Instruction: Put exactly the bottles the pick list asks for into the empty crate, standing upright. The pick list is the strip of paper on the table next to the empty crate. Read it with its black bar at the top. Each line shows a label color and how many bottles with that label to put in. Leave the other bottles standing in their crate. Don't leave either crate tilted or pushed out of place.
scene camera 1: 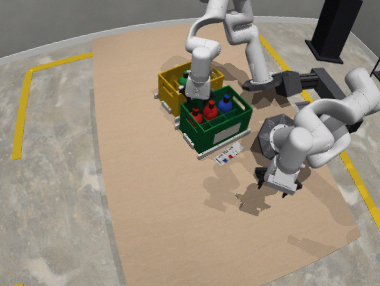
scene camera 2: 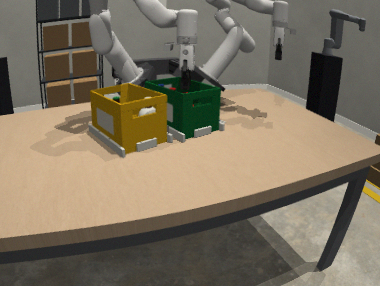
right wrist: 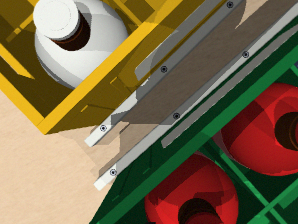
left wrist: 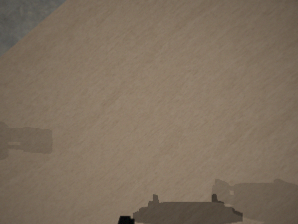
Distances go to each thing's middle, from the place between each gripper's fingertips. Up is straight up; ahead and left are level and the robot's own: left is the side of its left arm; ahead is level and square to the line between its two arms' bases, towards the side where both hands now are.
I see the yellow crate (scene camera 2: pixel 120 122) 23 cm to the right of my right hand and 12 cm below it. From my right hand the other things lie so: green crate (scene camera 2: pixel 181 115) (12 cm below, 10 cm behind).
I see the green crate 48 cm to the right of my left hand, 22 cm below it and 11 cm ahead of it. Round my left hand: yellow crate: 71 cm to the right, 22 cm below, 21 cm ahead.
